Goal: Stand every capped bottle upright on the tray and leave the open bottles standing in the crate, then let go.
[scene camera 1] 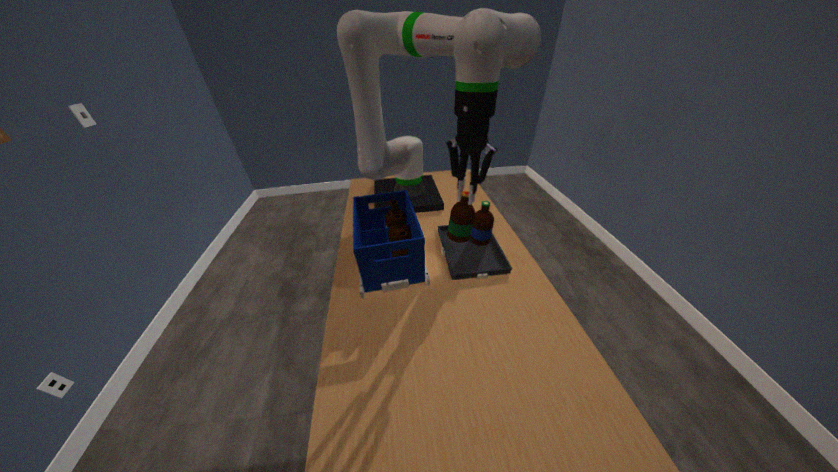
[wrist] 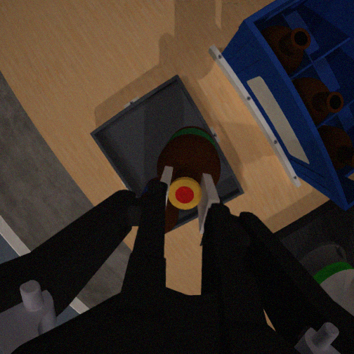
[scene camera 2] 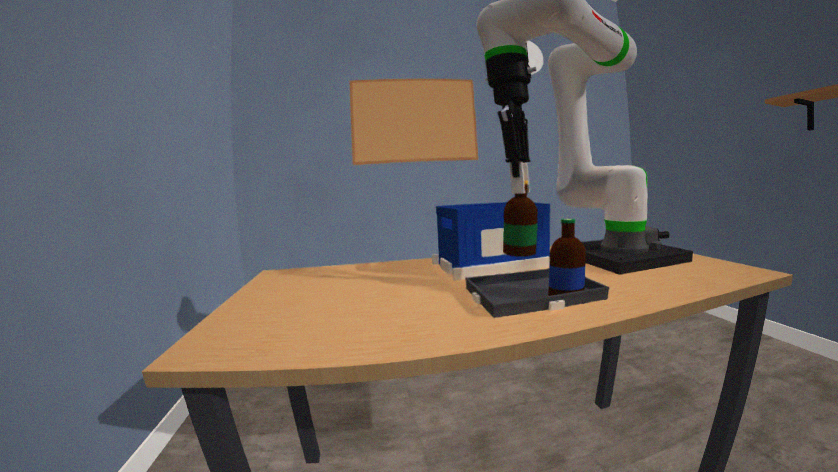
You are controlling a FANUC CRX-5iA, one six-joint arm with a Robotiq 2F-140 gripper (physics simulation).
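Places are measured from the arm's base along level axes (x right, y up, z back), in centimetres.
Pixels of known places: gripper, fingertip midpoint: [scene camera 1: 465,201] [scene camera 2: 521,193]; arm's base at its link origin: [scene camera 1: 409,191] [scene camera 2: 624,248].
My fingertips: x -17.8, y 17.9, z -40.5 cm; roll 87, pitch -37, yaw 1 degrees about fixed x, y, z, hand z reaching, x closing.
Ahead of a thing's pixels: the offset from my fingertips to its top centre. Level surfaces: height alone.
My gripper [scene camera 1: 466,194] [scene camera 2: 519,186] [wrist: 184,182] is shut on the neck of a brown bottle with a green label {dz -0.1, dx +0.5, dy +2.7 cm} [scene camera 1: 460,228] [scene camera 2: 520,234] [wrist: 189,155] and a yellow-and-red cap. It holds the bottle upright above the dark tray {dz +1.4, dx -4.1, dy -18.6 cm} [scene camera 1: 479,268] [scene camera 2: 516,306] [wrist: 125,120]. A brown bottle with a blue label {dz +6.9, dx -8.6, dy -5.1 cm} [scene camera 1: 482,234] [scene camera 2: 567,276] and a green cap stands upright at the tray's end nearer the robot base; in the wrist view it is mostly hidden. Three open brown bottles [wrist: 300,39] [wrist: 334,102] [wrist: 340,150] stand in the blue crate {dz -0.5, dx +24.3, dy -3.6 cm} [scene camera 1: 389,263] [scene camera 2: 477,234] [wrist: 270,95].
The crate stands beside the tray, with a narrow gap of table {dy -21.1 cm} [scene camera 1: 469,351] [scene camera 2: 328,328] [wrist: 60,55] between them. The crate's walls rise higher than the tray's low rim. The robot's black base plate [scene camera 1: 431,190] [scene camera 2: 639,262] lies behind them.
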